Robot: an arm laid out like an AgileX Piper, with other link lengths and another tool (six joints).
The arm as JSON. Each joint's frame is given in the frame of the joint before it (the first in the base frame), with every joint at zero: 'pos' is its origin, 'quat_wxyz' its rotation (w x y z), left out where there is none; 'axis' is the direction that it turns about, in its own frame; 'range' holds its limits. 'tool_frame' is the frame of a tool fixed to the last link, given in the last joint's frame.
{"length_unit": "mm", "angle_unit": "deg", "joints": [
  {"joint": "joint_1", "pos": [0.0, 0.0, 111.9], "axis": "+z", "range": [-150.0, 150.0]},
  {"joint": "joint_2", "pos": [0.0, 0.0, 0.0], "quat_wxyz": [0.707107, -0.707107, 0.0, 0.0], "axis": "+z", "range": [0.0, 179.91]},
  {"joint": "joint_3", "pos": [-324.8, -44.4, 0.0], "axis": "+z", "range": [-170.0, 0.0]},
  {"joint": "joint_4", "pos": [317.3, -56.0, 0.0], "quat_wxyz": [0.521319, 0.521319, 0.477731, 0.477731], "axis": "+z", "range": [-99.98, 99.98]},
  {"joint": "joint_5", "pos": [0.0, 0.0, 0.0], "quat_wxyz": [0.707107, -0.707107, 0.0, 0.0], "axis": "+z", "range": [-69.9, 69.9]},
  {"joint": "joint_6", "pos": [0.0, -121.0, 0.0], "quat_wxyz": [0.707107, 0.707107, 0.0, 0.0], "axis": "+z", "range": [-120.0, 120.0]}
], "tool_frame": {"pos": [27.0, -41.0, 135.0], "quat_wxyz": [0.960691, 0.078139, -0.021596, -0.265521]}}
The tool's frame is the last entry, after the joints.
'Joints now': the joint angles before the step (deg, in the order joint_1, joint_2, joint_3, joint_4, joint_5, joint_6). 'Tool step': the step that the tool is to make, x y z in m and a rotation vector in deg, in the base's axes. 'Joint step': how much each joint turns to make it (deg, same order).
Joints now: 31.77 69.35 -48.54 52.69 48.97 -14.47
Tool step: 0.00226 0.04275 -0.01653 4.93 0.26 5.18
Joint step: 2.40 7.06 0.00 12.30 -1.47 -13.73
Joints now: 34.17 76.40 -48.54 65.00 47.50 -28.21
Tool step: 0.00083 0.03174 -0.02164 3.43 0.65 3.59
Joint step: 1.81 6.65 0.00 9.99 0.06 -11.71
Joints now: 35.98 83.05 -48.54 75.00 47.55 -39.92
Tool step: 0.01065 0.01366 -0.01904 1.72 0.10 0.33
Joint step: -0.01 4.70 0.00 6.31 -0.12 -7.77
